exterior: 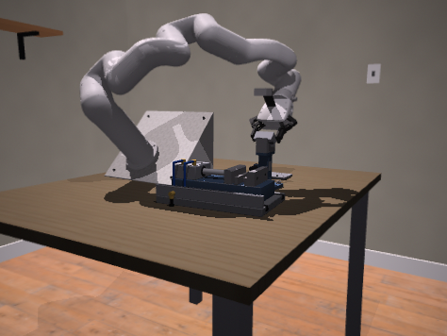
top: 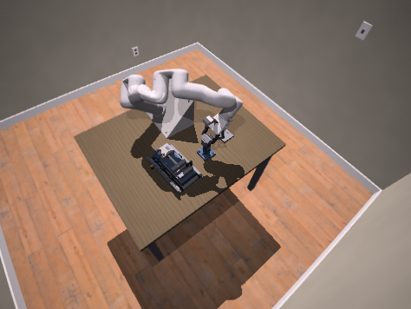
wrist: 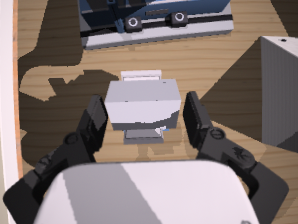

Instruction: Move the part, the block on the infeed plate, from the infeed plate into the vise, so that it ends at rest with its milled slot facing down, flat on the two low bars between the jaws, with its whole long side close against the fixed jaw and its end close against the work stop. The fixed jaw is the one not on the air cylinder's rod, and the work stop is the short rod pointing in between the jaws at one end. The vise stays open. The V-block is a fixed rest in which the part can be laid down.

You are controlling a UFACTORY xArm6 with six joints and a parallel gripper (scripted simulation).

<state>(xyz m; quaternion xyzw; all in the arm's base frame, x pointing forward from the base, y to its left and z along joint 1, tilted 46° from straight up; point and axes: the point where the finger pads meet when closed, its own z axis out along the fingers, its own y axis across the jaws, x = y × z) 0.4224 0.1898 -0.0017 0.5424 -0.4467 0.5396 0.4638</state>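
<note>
Now: the part 10 mm to the right of my hand and 10 mm below it. Also, from my hand: moving jaw (50 mm ahead, 230 mm to the right, 80 mm below); cylinder rod (240 mm to the right, 80 mm below); work stop (70 mm ahead, 170 mm to the right, 70 mm below).
</note>
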